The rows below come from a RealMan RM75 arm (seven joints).
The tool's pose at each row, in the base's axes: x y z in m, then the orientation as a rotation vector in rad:
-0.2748, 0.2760, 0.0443, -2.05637, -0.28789, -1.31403
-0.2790, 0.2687, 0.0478, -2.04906, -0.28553, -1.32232
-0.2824, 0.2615, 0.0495, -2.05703, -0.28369, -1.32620
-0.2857, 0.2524, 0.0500, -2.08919, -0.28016, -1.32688
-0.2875, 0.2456, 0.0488, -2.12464, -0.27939, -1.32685
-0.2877, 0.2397, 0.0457, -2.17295, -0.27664, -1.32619
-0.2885, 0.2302, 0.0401, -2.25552, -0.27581, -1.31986
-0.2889, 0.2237, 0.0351, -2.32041, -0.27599, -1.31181
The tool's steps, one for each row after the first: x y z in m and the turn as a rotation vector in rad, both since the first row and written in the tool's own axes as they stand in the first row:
0.0023, 0.0019, -0.0086, 0.00147, 0.00861, -0.00056
0.0033, 0.0048, -0.0161, -0.00692, 0.00760, -0.00316
0.0037, 0.0097, -0.0245, -0.03328, -0.00582, -0.00922
0.0029, 0.0144, -0.0298, -0.06108, -0.02172, -0.01771
0.0011, 0.0201, -0.0329, -0.09933, -0.04304, -0.02818
-0.0025, 0.0291, -0.0381, -0.16168, -0.08262, -0.04688
-0.0060, 0.0359, -0.0412, -0.20951, -0.11496, -0.06137

